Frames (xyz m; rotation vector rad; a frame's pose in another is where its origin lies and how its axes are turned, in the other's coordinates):
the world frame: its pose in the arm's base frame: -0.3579 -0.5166 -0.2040 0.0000 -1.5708 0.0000
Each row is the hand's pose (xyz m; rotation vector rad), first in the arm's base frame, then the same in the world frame.
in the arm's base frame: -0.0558 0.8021 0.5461 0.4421 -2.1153 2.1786
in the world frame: 0.7501 1.3187 -0.3021 1.4513 -1.1094 0.9617
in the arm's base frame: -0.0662 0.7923 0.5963 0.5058 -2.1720 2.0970
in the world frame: 0.8003 1.3089 -0.2917 1.4343 -1.1290 0.8768
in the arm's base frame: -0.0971 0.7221 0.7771 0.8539 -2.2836 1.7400
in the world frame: 0.9811 1.2387 -0.2608 1.4220 -1.1315 0.4858
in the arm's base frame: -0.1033 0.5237 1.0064 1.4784 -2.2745 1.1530
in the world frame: 1.2104 1.0403 -0.2546 1.4496 -1.0950 -0.1793
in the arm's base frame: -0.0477 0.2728 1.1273 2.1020 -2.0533 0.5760
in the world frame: 1.3313 0.7894 -0.3102 1.5020 -1.0278 -0.8559
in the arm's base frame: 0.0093 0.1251 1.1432 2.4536 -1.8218 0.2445
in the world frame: 1.3472 0.6417 -0.3672 1.5399 -0.9734 -1.2608
